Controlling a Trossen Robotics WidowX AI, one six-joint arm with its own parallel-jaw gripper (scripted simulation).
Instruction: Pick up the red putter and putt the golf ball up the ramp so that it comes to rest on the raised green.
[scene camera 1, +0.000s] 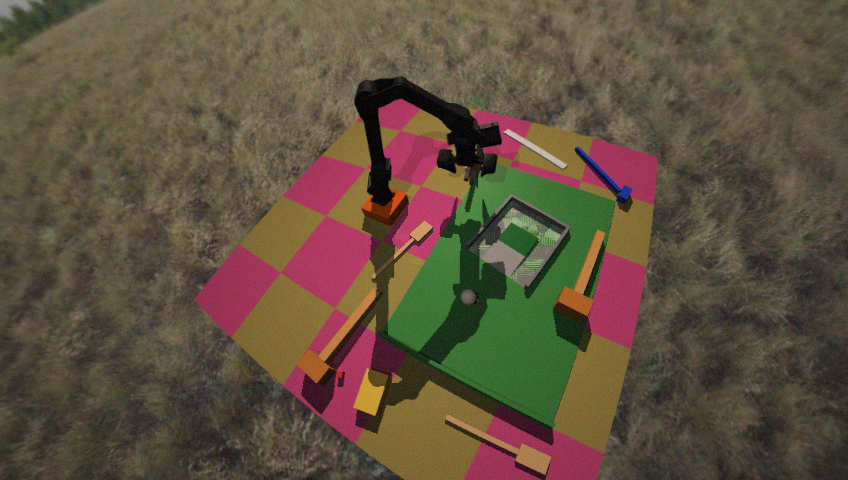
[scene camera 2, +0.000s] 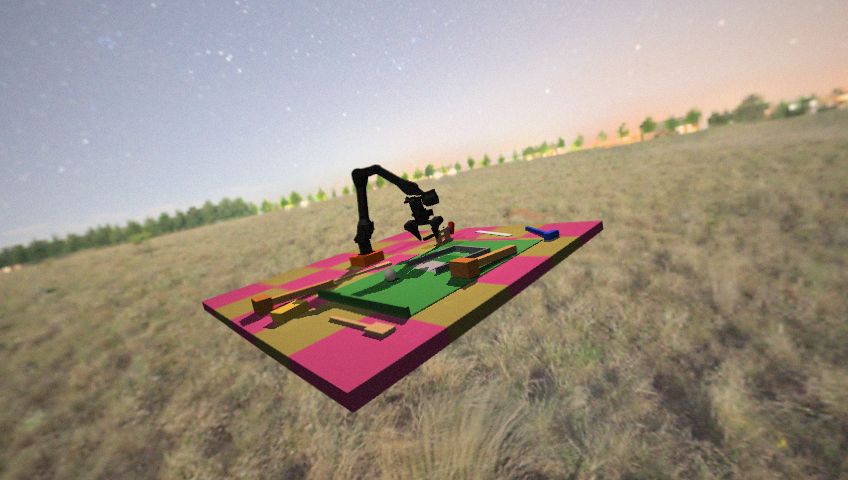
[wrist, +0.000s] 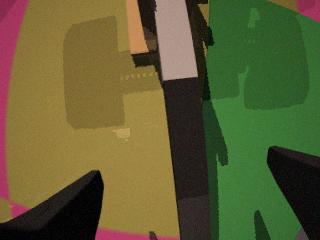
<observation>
My gripper (scene camera 1: 468, 174) is open, holding nothing. Further things: a yellow block (scene camera 1: 372, 391) and a green mat (scene camera 1: 511, 341).
My gripper is seen too in the wrist view (wrist: 188, 168). The green mat also shows in scene camera 2 (scene camera 2: 418, 289) and in the wrist view (wrist: 254, 86). The wrist view misses the yellow block: it is out of frame.
</observation>
